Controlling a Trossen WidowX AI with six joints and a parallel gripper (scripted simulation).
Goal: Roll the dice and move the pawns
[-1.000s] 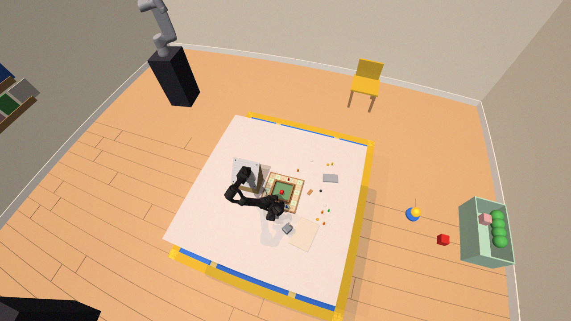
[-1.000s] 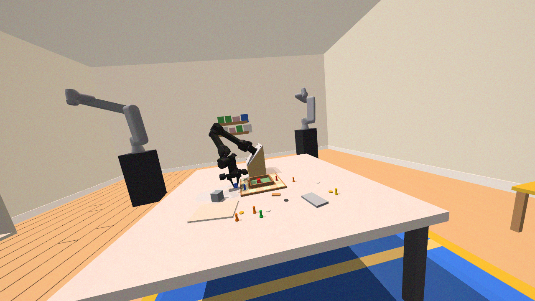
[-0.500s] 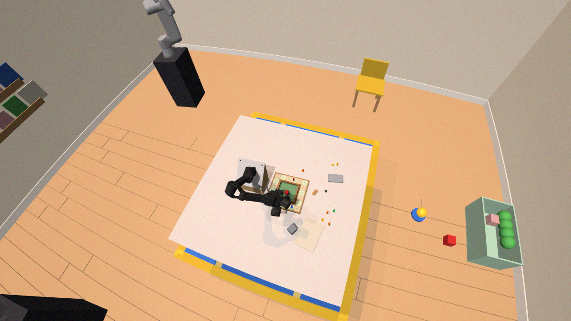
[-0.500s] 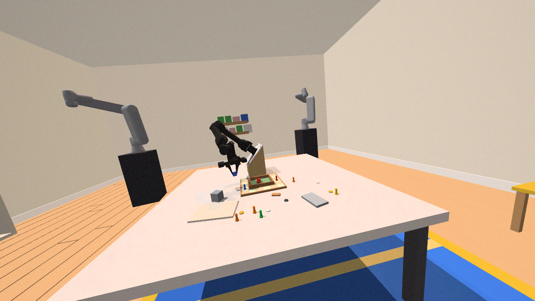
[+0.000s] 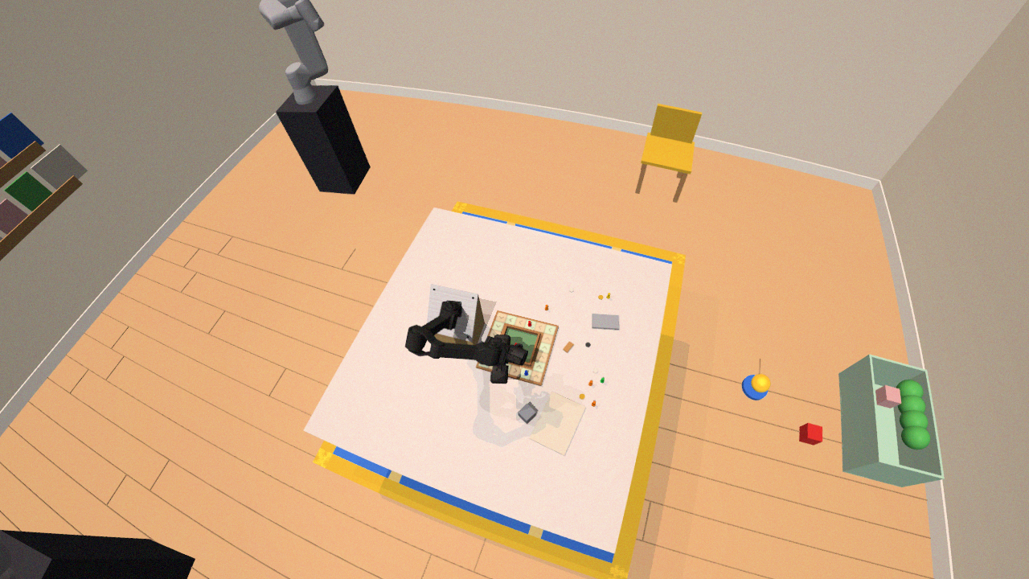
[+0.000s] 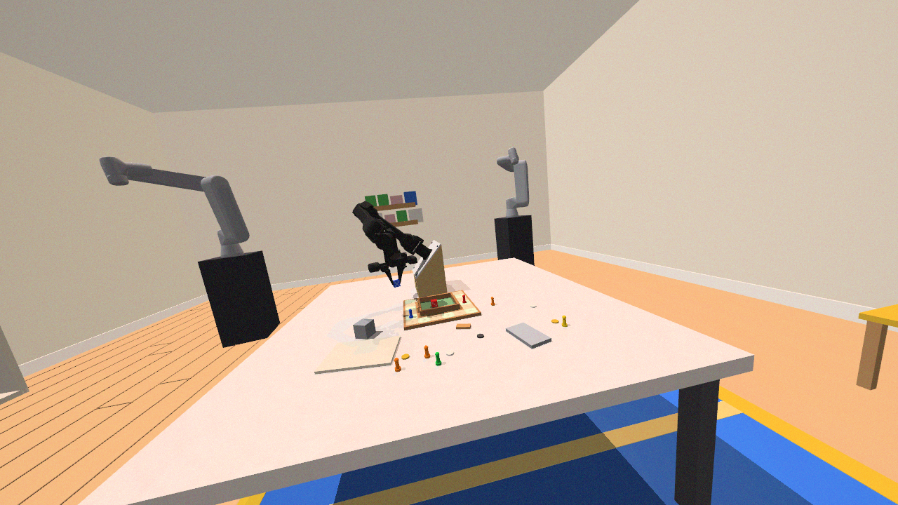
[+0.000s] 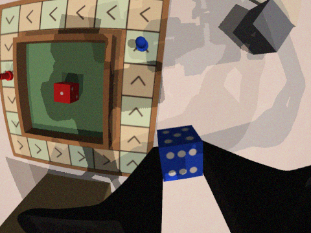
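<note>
The red pawn is 6 cm ahead of my gripper tip, 26 cm to the left of it and 10 cm below it. The rest, counted from my gripper tip: blue pawn: 9 cm ahead, 3 cm to the left, 10 cm below; then green tray: 3 cm ahead, 15 cm to the left, 12 cm below; then grey cube: 12 cm ahead, 14 cm to the right, 10 cm below.
</note>
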